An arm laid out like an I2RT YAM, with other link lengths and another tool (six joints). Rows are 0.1 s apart.
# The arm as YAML. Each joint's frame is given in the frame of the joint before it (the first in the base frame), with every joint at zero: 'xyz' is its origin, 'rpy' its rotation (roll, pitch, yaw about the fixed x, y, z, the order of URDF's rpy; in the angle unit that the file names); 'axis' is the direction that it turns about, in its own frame. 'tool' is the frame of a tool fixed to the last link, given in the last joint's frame.
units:
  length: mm
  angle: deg
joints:
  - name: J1
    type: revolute
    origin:
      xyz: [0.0, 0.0, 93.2]
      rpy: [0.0, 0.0, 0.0]
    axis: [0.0, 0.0, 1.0]
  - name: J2
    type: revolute
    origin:
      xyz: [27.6, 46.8, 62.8]
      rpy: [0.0, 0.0, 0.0]
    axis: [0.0, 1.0, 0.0]
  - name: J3
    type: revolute
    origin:
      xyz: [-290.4, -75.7, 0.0]
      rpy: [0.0, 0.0, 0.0]
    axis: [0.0, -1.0, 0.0]
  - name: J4
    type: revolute
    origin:
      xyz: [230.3, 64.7, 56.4]
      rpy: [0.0, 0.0, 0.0]
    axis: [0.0, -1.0, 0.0]
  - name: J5
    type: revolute
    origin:
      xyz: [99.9, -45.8, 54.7]
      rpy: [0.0, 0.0, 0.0]
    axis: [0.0, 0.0, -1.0]
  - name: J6
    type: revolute
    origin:
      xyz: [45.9, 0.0, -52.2]
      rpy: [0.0, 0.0, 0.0]
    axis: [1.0, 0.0, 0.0]
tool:
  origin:
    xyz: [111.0, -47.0, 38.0]
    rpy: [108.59, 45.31, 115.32]
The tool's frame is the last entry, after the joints.
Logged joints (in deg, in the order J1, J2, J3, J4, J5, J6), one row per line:
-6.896, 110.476, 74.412, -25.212, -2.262, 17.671
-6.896, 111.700, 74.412, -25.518, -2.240, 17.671
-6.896, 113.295, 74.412, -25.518, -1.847, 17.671
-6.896, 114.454, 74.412, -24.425, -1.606, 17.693
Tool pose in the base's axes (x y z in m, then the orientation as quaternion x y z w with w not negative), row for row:
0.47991, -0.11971, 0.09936, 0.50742, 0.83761, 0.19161, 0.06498
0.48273, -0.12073, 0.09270, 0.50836, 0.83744, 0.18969, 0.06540
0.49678, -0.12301, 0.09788, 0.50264, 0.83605, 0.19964, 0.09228
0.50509, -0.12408, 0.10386, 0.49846, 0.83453, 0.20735, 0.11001
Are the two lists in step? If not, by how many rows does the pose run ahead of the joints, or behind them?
The pose runs 2 rows ahead of the joints: the pose in row i belongs to the joints in row i + 2.
